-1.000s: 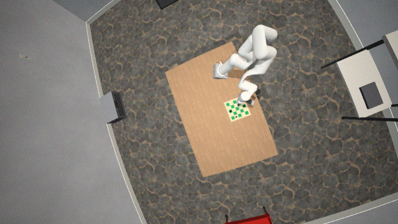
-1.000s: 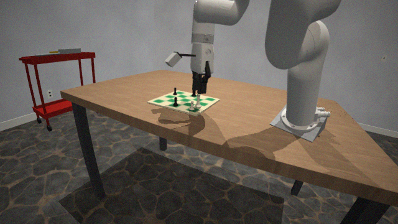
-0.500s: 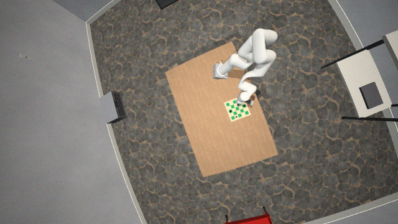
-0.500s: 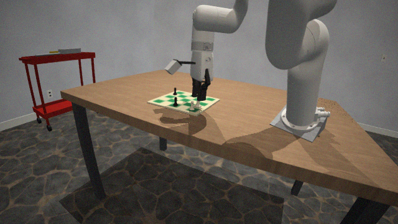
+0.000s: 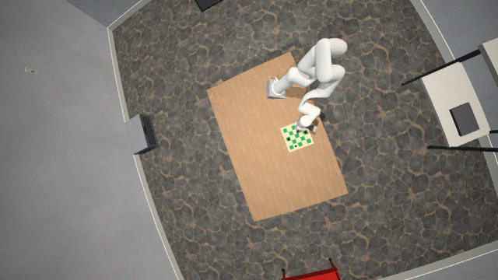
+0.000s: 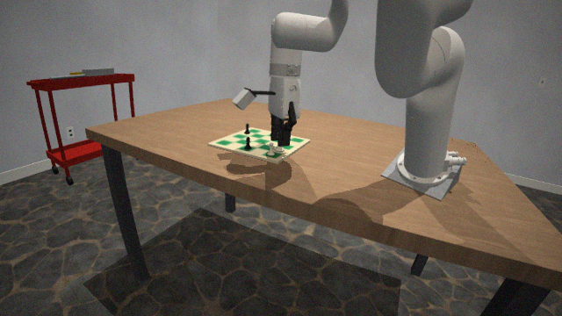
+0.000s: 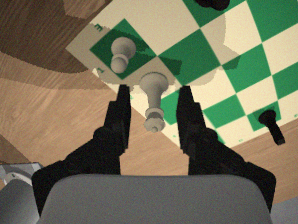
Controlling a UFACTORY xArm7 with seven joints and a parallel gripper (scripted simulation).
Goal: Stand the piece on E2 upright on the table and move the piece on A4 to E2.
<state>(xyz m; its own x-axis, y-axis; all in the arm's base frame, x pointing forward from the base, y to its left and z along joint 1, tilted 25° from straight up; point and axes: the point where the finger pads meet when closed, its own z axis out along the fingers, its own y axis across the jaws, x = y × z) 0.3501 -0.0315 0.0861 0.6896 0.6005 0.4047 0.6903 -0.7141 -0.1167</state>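
Right now my hand is 1 cm above the white piece. The rest, counted from my hand: black piece: 12 cm to the right, 6 cm ahead, 2 cm below; white pawn: 4 cm to the left, 3 cm below, 1 cm ahead; cream chessboard: 7 cm ahead, 4 cm to the right, 4 cm below.
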